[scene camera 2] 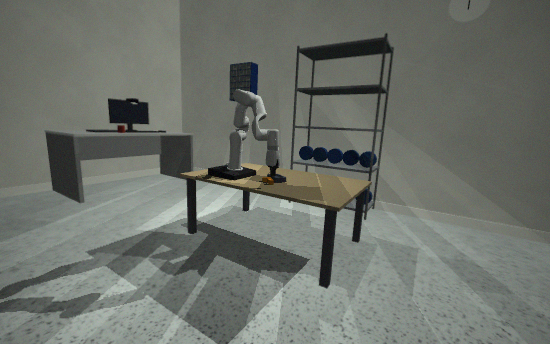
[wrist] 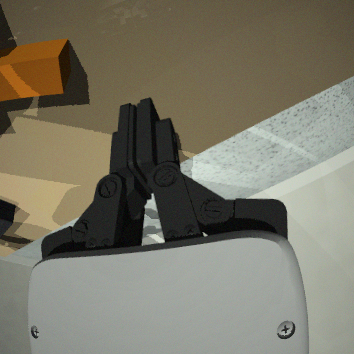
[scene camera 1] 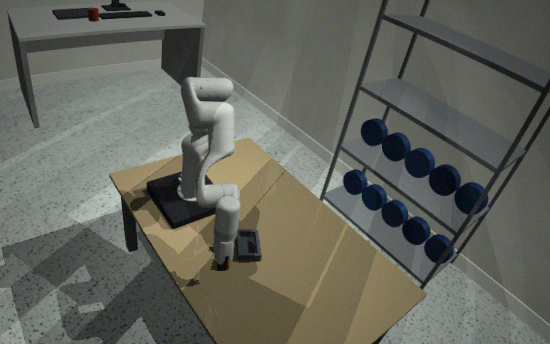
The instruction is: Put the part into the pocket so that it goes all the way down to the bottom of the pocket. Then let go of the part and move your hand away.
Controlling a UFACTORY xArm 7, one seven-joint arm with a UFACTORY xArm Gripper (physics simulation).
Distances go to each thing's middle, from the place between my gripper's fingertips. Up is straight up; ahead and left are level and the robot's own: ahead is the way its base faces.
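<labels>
Orange block (wrist: 41,68): my hand is 9 cm to the right of it, 6 cm above it and 7 cm past it. Pocket (scene camera 1: 247,241): 19 cm to the left of my hand, 5 cm behind it and 5 cm below it.
</labels>
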